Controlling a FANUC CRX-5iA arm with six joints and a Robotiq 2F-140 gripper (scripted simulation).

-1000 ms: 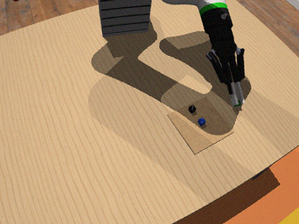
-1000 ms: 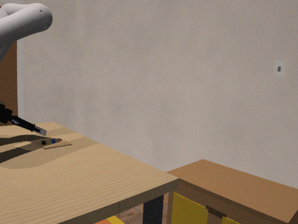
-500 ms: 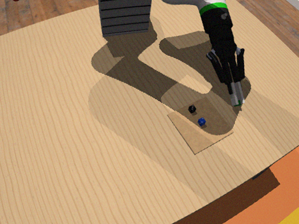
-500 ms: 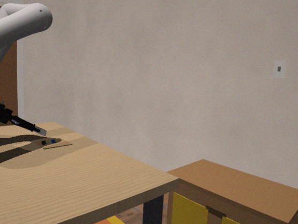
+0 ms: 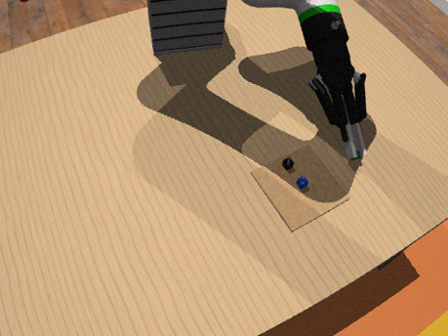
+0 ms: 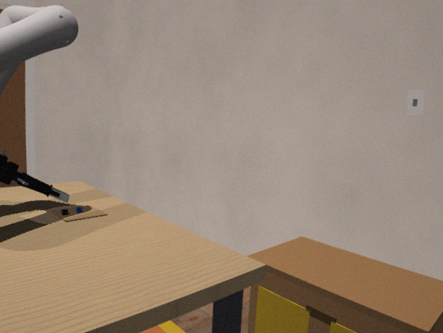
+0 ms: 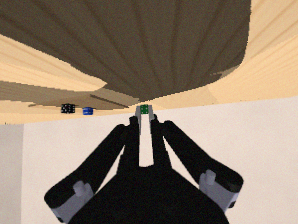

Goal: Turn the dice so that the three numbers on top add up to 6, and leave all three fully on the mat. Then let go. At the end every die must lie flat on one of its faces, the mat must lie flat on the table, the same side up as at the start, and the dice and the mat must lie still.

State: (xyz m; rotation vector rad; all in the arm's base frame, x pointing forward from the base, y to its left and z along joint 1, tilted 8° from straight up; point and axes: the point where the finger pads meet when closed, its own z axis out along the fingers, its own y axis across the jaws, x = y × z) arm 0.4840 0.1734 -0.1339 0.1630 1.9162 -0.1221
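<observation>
Now: the blue die 140 mm to the right of my hand, 30 mm below it and 30 mm ahead of it. The rest, counted from my hand: green die (20 mm below, 20 mm ahead); then tan mat (140 mm to the right, 40 mm below, 30 mm ahead); then black die (140 mm to the right, 30 mm below, 20 mm behind).
</observation>
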